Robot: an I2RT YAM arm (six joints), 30 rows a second.
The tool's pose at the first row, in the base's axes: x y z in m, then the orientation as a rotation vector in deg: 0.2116 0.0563 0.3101 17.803 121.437 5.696
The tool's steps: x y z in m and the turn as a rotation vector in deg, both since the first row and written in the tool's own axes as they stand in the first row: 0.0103 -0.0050 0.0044 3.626 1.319 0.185; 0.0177 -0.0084 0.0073 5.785 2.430 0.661; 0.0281 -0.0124 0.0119 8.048 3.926 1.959; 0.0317 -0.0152 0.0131 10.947 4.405 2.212; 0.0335 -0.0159 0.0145 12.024 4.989 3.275; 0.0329 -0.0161 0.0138 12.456 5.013 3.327; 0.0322 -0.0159 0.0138 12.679 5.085 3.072; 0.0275 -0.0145 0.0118 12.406 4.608 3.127
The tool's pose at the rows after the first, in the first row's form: 0.2091 0.0539 0.2983 20.168 123.071 2.178; 0.2072 0.0524 0.2900 21.982 124.275 0.327; 0.2050 0.0510 0.2783 24.767 125.713 -1.110; 0.2037 0.0492 0.2741 26.787 126.277 -4.030; 0.2038 0.0489 0.2718 28.605 126.723 -4.486; 0.2035 0.0486 0.2726 28.920 126.748 -4.922; 0.2039 0.0486 0.2732 28.779 126.866 -5.307; 0.2048 0.0489 0.2784 28.656 126.375 -5.044
